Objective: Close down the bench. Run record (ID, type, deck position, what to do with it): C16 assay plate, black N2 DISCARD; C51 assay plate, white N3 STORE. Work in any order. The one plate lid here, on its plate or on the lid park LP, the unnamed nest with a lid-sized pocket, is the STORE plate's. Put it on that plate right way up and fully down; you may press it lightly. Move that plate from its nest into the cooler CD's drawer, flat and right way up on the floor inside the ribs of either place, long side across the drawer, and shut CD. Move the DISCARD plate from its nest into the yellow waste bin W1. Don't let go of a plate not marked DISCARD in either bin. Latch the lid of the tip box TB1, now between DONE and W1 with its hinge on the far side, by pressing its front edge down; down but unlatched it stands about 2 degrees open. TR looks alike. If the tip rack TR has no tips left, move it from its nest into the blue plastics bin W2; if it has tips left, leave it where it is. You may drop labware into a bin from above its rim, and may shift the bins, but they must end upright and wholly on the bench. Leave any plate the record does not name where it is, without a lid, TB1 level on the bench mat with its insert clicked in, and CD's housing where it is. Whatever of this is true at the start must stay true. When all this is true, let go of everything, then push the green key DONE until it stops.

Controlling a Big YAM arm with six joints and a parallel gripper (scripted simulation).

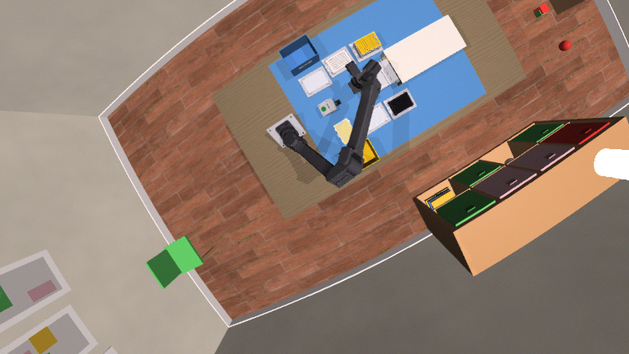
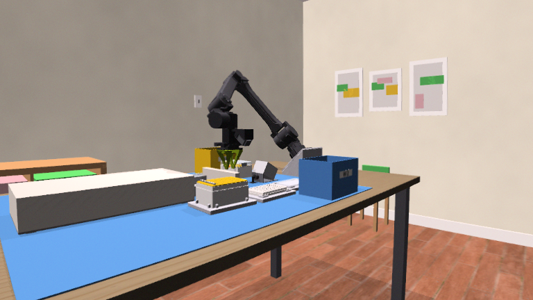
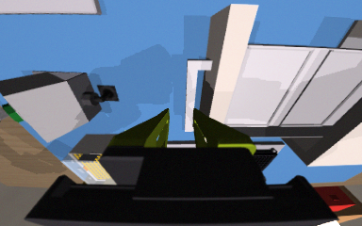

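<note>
My gripper is now 17 cm past the plate lid, 17 cm to the right of it and 6 cm above it. The rest, counted from my hand: DONE key box (20 cm behind, 3 cm below); then drawer (17 cm ahead, 1 cm to the right, 5 cm below); then white plate (19 cm to the left, 6 cm below).
</note>
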